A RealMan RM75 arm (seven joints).
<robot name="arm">
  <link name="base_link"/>
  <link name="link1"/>
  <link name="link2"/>
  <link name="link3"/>
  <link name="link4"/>
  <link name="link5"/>
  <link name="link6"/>
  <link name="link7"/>
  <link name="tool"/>
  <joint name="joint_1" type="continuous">
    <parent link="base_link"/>
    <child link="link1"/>
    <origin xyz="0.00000 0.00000 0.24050" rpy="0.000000 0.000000 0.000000"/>
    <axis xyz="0 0 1"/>
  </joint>
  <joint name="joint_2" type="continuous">
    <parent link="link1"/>
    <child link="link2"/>
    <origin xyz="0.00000 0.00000 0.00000" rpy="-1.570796 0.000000 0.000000"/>
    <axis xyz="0 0 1"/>
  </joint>
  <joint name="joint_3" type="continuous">
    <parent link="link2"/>
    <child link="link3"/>
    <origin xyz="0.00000 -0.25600 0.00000" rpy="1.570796 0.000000 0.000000"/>
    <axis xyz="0 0 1"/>
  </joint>
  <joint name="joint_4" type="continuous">
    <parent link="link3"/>
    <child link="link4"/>
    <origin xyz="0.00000 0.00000 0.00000" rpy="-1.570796 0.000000 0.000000"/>
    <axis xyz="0 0 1"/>
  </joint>
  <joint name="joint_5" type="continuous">
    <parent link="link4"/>
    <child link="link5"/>
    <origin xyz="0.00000 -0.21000 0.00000" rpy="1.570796 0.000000 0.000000"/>
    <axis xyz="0 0 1"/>
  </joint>
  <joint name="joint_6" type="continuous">
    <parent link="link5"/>
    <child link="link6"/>
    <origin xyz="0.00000 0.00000 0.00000" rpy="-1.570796 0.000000 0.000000"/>
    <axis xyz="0 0 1"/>
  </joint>
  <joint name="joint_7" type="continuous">
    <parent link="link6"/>
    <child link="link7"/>
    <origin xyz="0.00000 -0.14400 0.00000" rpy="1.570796 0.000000 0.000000"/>
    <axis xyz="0 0 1"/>
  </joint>
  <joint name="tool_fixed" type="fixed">
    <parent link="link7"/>
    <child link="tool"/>
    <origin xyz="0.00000 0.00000 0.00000" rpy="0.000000 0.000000 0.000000"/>
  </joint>
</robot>
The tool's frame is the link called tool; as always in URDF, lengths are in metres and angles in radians. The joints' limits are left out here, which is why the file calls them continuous.
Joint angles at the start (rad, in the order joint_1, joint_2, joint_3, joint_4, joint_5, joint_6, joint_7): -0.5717, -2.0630, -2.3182, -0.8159, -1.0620, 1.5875, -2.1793
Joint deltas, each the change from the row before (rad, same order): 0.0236, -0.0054, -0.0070, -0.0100, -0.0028, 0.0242, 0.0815; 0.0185, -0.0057, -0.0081, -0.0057, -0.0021, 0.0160, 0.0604; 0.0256, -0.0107, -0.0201, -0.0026, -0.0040, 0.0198, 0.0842; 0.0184, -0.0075, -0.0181, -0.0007, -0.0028, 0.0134, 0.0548; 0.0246, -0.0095, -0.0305, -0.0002, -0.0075, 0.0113, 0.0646; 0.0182, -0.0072, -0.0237, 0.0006, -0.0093, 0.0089, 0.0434; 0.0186, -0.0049, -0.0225, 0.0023, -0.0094, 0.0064, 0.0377; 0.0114, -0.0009, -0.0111, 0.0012, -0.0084, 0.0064, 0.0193; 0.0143, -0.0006, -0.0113, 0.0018, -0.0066, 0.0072, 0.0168; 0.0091, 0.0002, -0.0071, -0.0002, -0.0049, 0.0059, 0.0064
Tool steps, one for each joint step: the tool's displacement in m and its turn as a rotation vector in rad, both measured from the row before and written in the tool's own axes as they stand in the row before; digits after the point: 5 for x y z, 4 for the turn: -0.00843, 0.00050, -0.00340, -0.0135, 0.0011, 0.0641; -0.00673, 0.00065, -0.00225, -0.0094, 0.0054, 0.0437; -0.00964, 0.00113, -0.00277, -0.0128, 0.0185, 0.0531; -0.00676, 0.00095, -0.00256, -0.0062, 0.0176, 0.0307; -0.00789, 0.00048, -0.00460, 0.0018, 0.0350, 0.0309; -0.00534, 0.00081, -0.00367, 0.0020, 0.0305, 0.0183; -0.00542, 0.00031, -0.00451, 0.0069, 0.0293, 0.0125; -0.00280, 0.00047, -0.00332, 0.0025, 0.0171, 0.0062; -0.00409, 0.00055, -0.00406, 0.0040, 0.0154, 0.0008; -0.00219, 0.00044, -0.00296, 0.0024, 0.0099, -0.0021
